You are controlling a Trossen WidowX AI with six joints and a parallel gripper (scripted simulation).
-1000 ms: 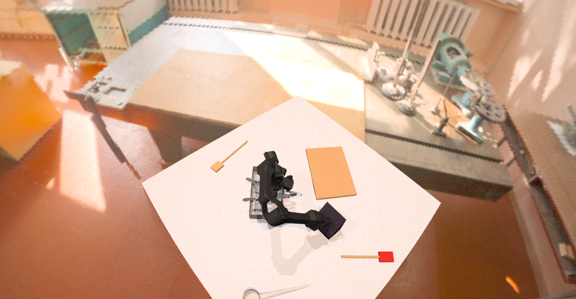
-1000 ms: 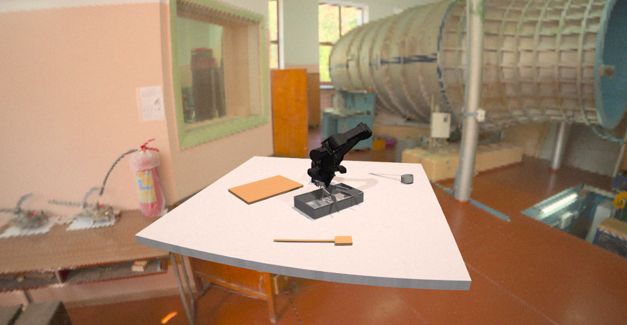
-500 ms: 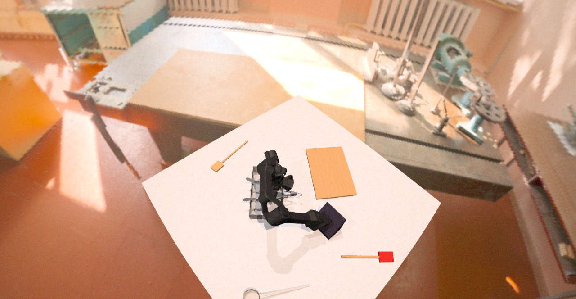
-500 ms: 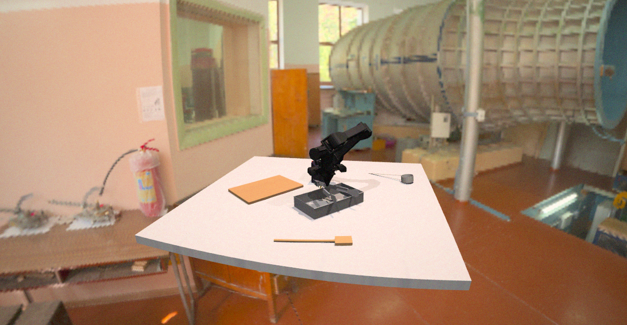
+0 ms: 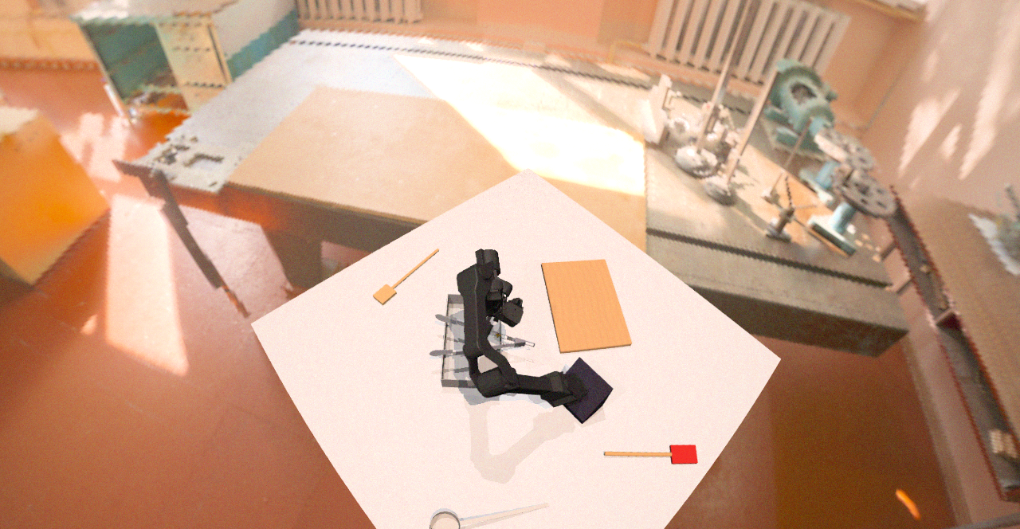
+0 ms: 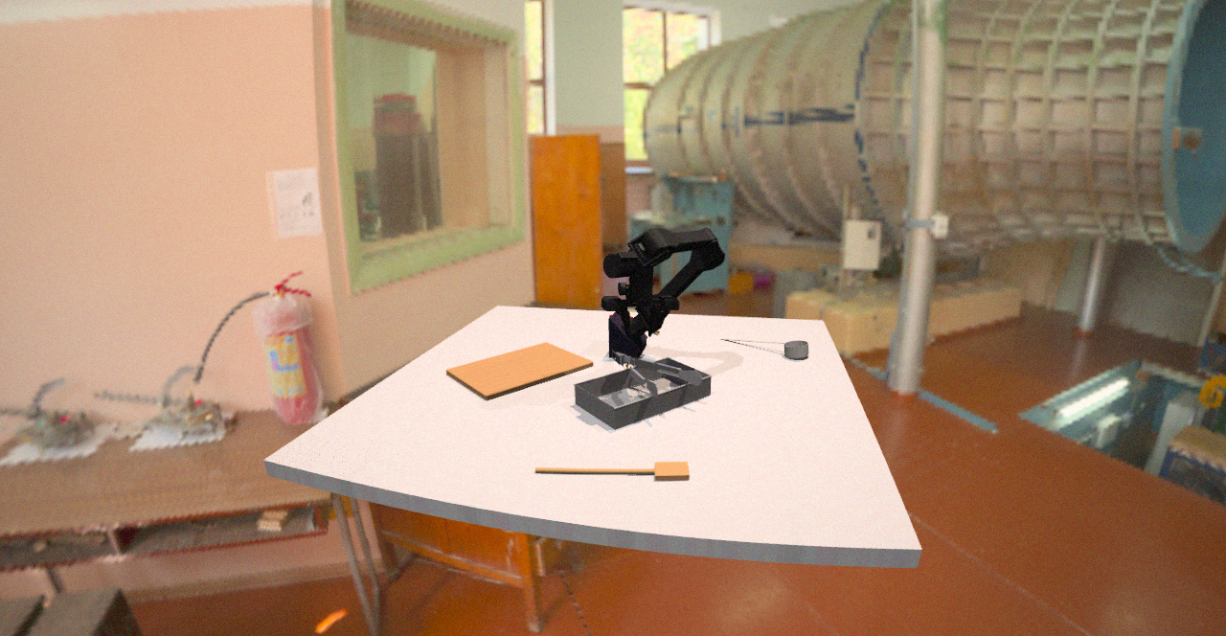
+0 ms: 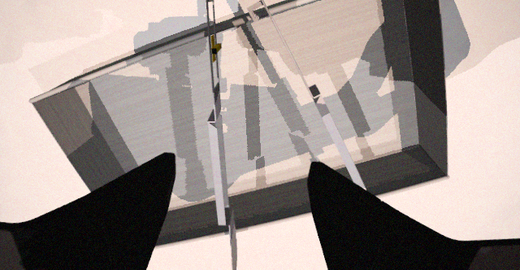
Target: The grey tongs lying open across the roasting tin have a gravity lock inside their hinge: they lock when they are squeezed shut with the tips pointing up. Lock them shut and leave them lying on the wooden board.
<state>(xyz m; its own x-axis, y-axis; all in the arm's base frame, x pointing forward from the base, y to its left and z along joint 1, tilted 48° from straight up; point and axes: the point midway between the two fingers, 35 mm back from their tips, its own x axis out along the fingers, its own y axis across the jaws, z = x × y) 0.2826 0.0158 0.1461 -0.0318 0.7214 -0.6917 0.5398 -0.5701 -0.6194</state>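
Now: the yellow piece 10 mm behind my gripper tip, 40 mm to the right of it and 90 mm below it. Also, from my gripper tip: wooden board (30 mm behind, 370 mm to the right, 150 mm below); roasting tin (40 mm ahead, 30 mm to the left, 130 mm below).
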